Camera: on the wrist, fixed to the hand. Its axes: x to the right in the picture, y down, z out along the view.
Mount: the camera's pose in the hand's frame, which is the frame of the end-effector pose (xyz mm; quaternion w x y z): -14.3 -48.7 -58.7 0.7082 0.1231 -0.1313 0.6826
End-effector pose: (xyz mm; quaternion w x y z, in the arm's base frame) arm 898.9 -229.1 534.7 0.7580 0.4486 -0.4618 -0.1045
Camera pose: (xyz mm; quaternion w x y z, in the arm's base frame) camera 950.1 -214.7 478.2 0.4923 0.0821 -0.7457 0.4414
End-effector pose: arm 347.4 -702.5 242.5 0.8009 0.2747 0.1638 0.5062
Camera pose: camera 344.6 -715.7 166.1 0.2094 0.4714 -0.1144 0.8490
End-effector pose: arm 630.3 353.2 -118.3 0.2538 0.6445 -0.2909 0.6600
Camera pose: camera 624.2 429.7 -129.8 0.3883 -0.3758 0.5981 -0.5919
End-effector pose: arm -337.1 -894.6 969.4 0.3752 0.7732 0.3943 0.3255
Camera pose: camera -408.6 -868.0 955.4 0.0001 0.9057 -0.2577 0.3366
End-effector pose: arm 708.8 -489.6 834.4 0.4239 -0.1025 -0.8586 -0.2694
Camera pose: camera 737.5 -561.7 834.0 0.3840 -0.6419 -0.6270 0.2177
